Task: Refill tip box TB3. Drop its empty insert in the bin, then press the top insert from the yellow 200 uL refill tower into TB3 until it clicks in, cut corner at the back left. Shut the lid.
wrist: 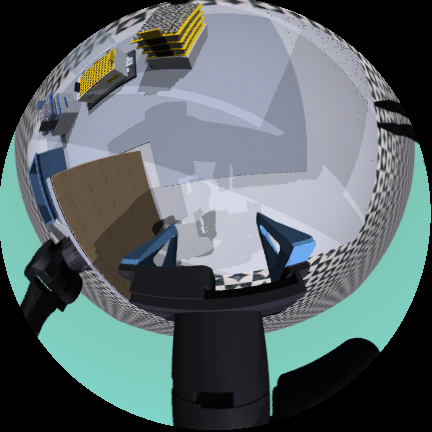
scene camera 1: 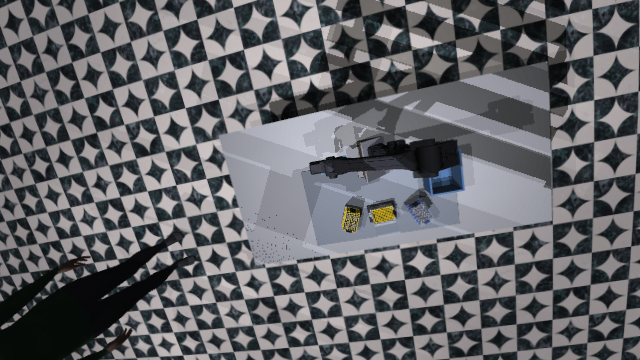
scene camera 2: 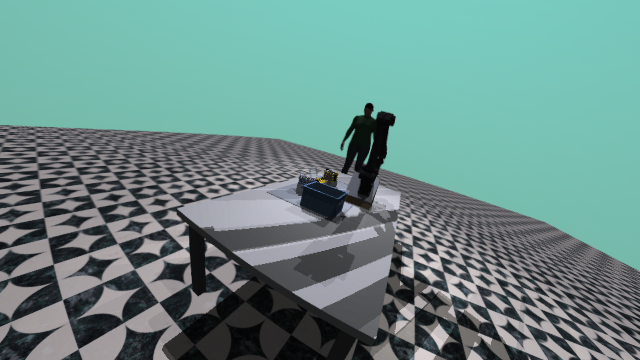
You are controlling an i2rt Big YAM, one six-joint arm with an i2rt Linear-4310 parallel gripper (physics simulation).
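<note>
The tip box (scene camera 1: 383, 214) (wrist: 100, 77), TB3 by its place though no label is readable, stands on the mat with a yellow perforated insert on top. A faint see-through panel (wrist: 92, 49) rises behind it, apparently its open lid. The yellow refill tower (scene camera 1: 351, 220) (wrist: 172, 32), a stack of yellow inserts on a grey base, stands beside it. The blue bin (scene camera 1: 463, 175) (scene camera 2: 320, 200) (wrist: 52, 162) is at the mat's other side; its inside is mostly dark or hidden. My gripper (wrist: 214, 222) is open and empty, high above the table and well apart from box and tower. The arm hides it in scene camera 1.
A grey and blue tip rack or tower (scene camera 1: 420, 211) (wrist: 57, 112) stands between the tip box and the bin. A brown wood-grained board (wrist: 95, 185) with a pale edge is beside the bin, near the arm. The grey mat (scene camera 1: 327, 232) (wrist: 240, 100) lies under the boxes. A person stands beyond the table.
</note>
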